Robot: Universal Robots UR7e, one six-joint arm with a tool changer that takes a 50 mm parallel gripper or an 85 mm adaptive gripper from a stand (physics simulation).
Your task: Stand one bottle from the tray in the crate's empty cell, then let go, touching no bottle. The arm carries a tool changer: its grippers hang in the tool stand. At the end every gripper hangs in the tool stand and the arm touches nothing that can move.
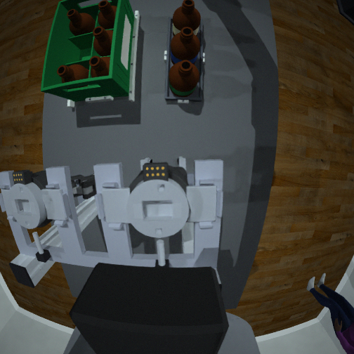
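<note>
A green crate (112, 90) stands at the upper left with five brown bottles; its middle left cell (81, 44) is empty. A dark tray (202, 76) right of it holds three upright brown bottles: one with a cream label (186, 18), one with a blue label (185, 46) and one with a green label (184, 78). Two grippers hang in the pale tool stand (208, 169): round coupling plates face up, one at centre and one at left. Their fingertips are hidden or unclear. The black block (150, 300) of the arm's end fills the bottom, with no gripper fingers showing on it.
The stand's posts and crossbar (80, 258) span the lower left and middle, in front of crate and tray. A pale rail (133, 65) runs along the crate's right side. The grey table's right edge borders a wood floor (310, 150). A person's legs (330, 297) show at lower right.
</note>
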